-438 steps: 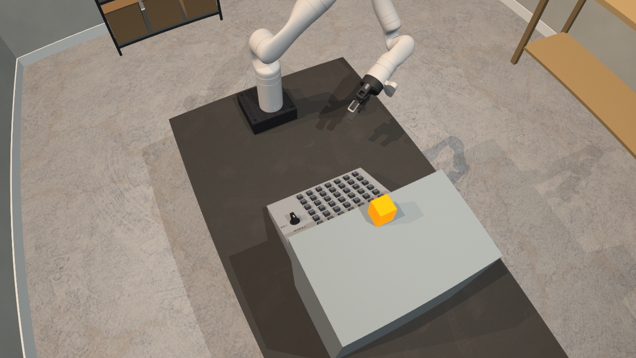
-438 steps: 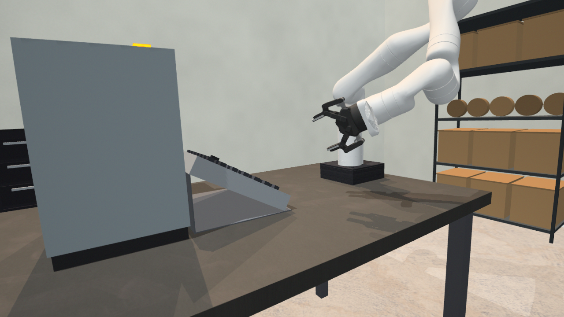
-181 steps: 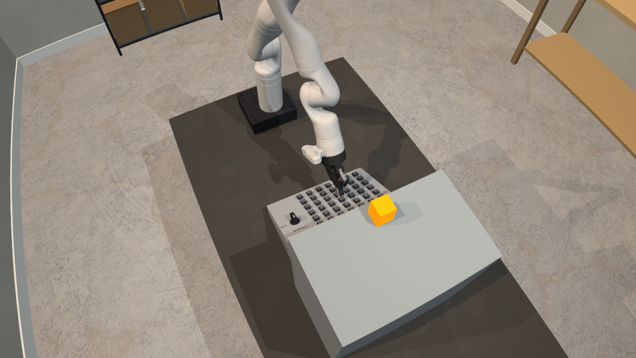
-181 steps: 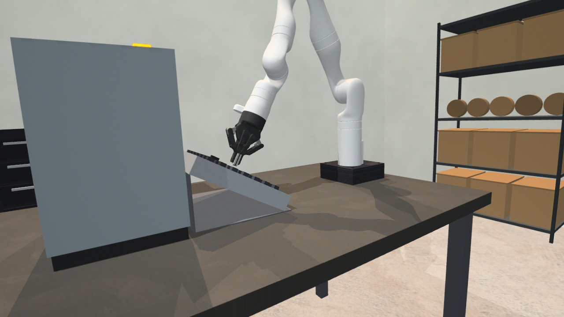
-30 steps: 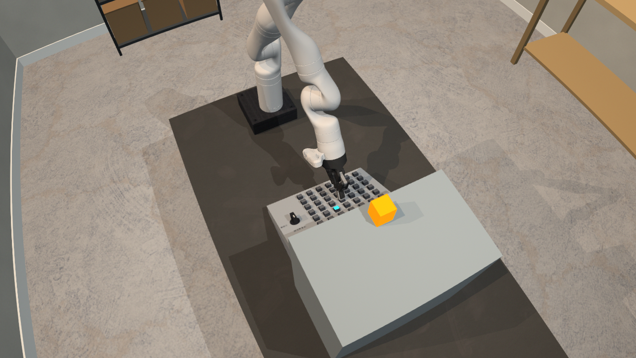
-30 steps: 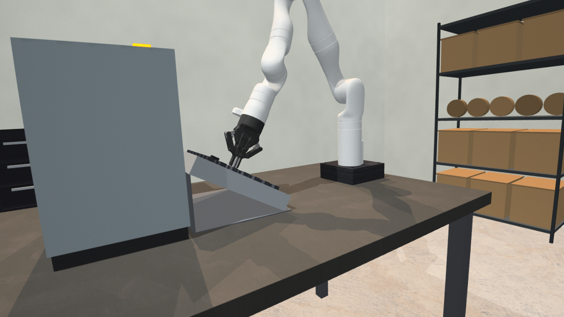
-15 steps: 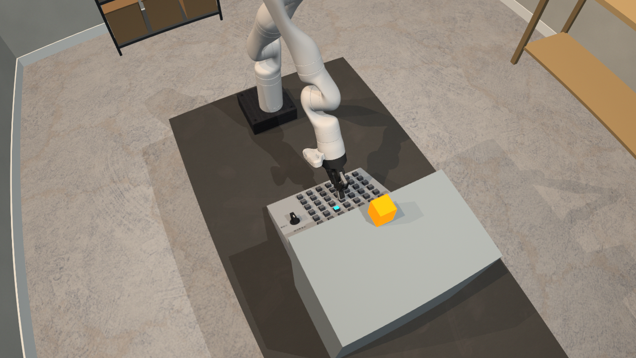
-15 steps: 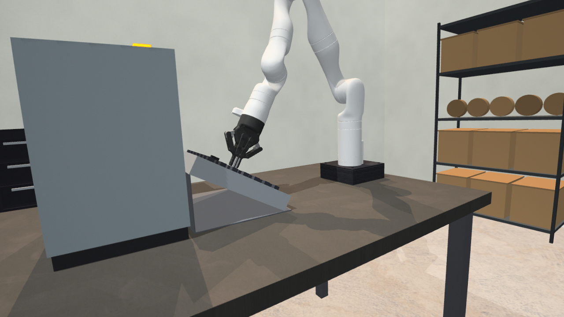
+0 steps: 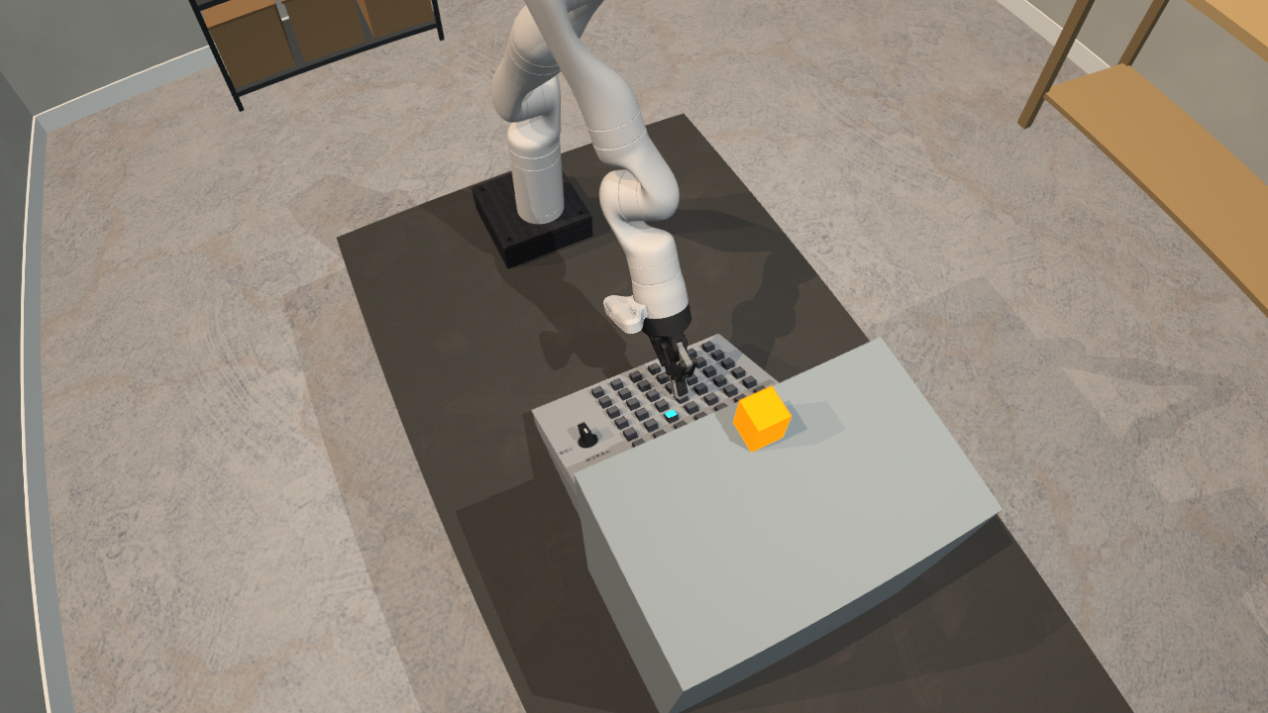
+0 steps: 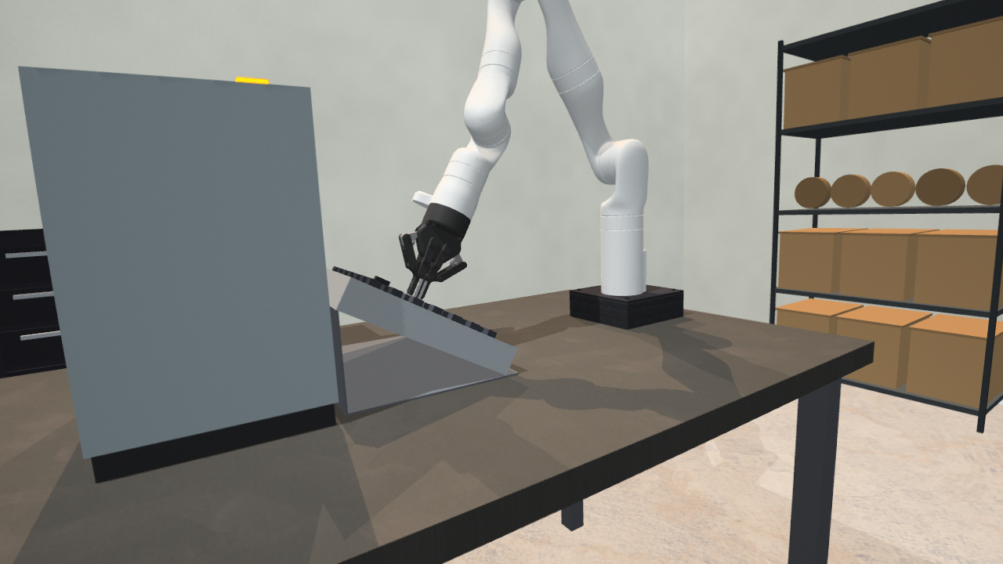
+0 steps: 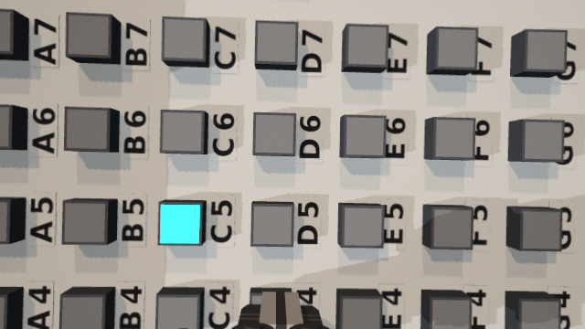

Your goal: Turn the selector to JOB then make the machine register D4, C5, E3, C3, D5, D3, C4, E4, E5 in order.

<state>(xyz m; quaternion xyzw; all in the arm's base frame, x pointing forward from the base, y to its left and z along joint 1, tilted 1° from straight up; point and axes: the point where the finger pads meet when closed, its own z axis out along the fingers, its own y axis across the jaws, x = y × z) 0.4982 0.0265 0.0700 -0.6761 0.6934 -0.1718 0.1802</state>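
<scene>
The selector knob lies 16 cm to the right of my hand and 1 cm ahead of it. From my hand the other things lie so: key D1 (10 cm to the left, 2 cm below, 1 cm ahead); then key E2 (7 cm to the left, 3 cm below, 2 cm behind); then sloped keypad panel (5 cm to the right, 5 cm below, 4 cm ahead).
</scene>
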